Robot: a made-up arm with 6 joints.
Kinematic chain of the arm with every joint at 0, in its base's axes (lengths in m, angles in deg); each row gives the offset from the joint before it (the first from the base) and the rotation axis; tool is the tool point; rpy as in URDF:
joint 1: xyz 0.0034 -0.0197 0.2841 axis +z
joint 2: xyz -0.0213 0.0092 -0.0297 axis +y
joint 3: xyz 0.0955 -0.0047 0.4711 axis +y
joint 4: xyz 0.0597 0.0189 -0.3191 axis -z
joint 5: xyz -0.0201 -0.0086 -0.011 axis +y
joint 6: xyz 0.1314 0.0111 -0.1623 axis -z
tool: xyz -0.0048 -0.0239 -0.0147 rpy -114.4 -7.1 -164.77
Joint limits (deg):
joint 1: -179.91..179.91
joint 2: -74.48..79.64
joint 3: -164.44..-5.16
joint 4: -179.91..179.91
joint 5: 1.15..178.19
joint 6: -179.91..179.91
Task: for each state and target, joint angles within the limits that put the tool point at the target. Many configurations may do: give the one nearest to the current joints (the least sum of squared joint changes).
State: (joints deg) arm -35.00 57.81 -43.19 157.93 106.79 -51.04
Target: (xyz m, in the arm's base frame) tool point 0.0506 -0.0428 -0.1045
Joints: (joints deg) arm -66.51 76.93 -5.16 179.91 78.40 -69.35
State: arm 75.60 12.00 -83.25 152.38 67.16 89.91
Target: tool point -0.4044 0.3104 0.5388
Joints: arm 126.08 -5.23 -43.14 132.90 73.03 86.71
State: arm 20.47 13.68 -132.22 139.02 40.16 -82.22
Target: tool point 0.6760 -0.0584 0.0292
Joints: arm -1.51 48.41 -79.80 141.38 16.39 -82.01
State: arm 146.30 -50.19 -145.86 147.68 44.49 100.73
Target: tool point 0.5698 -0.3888 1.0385
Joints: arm 150.80 -58.22 -143.14 147.65 42.63 100.09
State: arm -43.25 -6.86 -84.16 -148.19 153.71 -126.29
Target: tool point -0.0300 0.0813 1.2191
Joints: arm -64.62 -24.08 -115.26 -179.91 116.50 -119.03
